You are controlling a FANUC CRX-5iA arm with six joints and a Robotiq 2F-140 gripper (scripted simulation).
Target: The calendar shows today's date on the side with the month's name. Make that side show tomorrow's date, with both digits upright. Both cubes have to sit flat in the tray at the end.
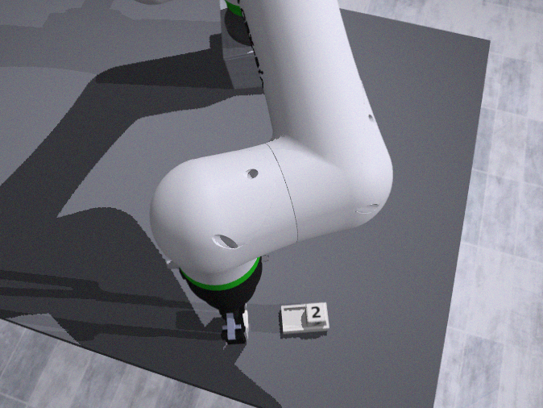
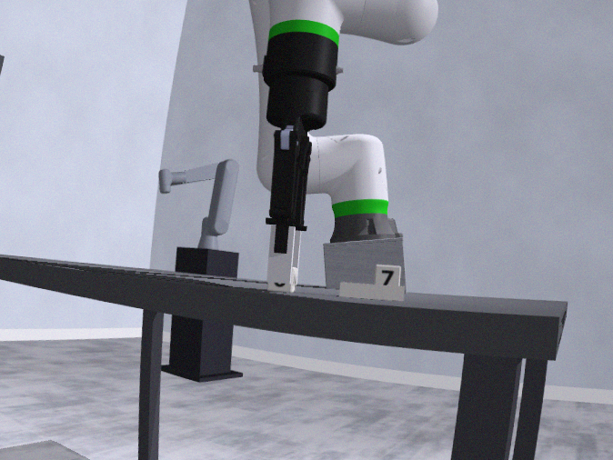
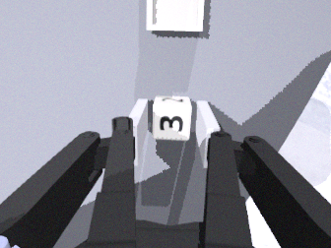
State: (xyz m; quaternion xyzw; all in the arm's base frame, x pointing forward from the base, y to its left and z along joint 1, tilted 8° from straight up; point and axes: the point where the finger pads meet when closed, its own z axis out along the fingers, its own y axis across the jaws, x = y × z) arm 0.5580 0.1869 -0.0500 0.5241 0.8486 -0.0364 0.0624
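Right now my hand is 3 cm above the cube. From my hand the other things lie so: tray (5 cm behind, 10 cm to the left, 3 cm below).
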